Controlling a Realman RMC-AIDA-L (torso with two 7-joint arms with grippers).
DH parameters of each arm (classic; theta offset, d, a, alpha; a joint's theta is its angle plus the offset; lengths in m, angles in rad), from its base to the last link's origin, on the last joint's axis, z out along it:
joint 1: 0 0.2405 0 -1.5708
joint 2: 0 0 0 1.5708
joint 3: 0 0.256 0 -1.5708
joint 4: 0 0 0 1.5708
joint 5: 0 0.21 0 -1.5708
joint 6: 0 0 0 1.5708
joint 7: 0 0.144 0 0
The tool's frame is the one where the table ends.
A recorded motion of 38 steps. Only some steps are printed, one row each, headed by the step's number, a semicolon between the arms.
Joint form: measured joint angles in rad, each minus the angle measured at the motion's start. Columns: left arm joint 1, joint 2, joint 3, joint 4, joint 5, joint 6, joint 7; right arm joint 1, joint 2, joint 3, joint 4, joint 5, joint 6, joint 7.
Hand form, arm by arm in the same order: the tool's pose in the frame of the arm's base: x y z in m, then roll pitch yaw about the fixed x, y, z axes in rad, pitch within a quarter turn. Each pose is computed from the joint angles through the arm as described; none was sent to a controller.
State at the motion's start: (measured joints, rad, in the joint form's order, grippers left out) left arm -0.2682 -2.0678 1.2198 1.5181 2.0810 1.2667 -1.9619; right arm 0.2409 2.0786 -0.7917 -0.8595 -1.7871 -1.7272 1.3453
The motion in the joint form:
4: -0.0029 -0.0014 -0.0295 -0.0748 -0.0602 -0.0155 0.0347; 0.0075 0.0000 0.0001 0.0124 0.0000 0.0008 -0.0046
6: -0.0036 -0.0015 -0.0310 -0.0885 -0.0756 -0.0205 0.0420; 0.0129 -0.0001 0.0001 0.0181 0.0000 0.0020 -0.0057
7: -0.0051 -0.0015 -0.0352 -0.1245 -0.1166 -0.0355 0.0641; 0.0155 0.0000 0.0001 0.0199 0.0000 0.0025 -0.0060
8: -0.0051 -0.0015 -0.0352 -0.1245 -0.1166 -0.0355 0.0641; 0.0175 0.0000 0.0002 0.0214 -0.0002 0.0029 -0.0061
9: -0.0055 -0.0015 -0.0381 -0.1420 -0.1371 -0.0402 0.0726; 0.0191 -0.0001 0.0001 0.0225 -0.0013 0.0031 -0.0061
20: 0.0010 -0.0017 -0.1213 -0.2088 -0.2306 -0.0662 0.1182; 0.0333 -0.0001 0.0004 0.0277 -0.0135 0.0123 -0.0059
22: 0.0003 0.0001 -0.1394 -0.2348 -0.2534 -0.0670 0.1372; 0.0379 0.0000 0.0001 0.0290 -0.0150 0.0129 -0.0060
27: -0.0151 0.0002 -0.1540 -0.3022 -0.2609 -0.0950 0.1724; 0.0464 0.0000 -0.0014 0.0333 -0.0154 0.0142 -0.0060
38: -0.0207 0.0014 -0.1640 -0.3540 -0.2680 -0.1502 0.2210; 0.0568 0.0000 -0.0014 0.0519 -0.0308 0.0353 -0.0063
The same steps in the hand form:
4: -0.2101 0.3425 0.0541 -2.6180 -0.2993 0.3106; 0.2897 0.2626 0.0320 -2.9434 0.6428 -0.3548
6: -0.2109 0.3430 0.0531 -2.6224 -0.3131 0.3137; 0.2888 0.2638 0.0312 -2.9463 0.6444 -0.3545
7: -0.2133 0.3443 0.0508 -2.6302 -0.3494 0.3199; 0.2883 0.2644 0.0309 -2.9472 0.6450 -0.3537
8: -0.2133 0.3443 0.0508 -2.6302 -0.3494 0.3199; 0.2880 0.2649 0.0307 -2.9480 0.6453 -0.3533
9: -0.2146 0.3446 0.0498 -2.6362 -0.3684 0.3263; 0.2878 0.2652 0.0304 -2.9493 0.6445 -0.3534
20: -0.2299 0.3487 0.0650 -2.5888 -0.4891 0.3539; 0.2863 0.2691 0.0287 -2.9508 0.6334 -0.3509
22: -0.2348 0.3490 0.0669 -2.5849 -0.5123 0.3603; 0.2853 0.2702 0.0283 -2.9523 0.6323 -0.3483
27: -0.2456 0.3532 0.0621 -2.5760 -0.5226 0.3823; 0.2834 0.2723 0.0273 -2.9563 0.6324 -0.3449
38: -0.2580 0.3579 0.0610 -2.5246 -0.5223 0.3809; 0.2852 0.2750 0.0232 -2.9591 0.6199 -0.3620

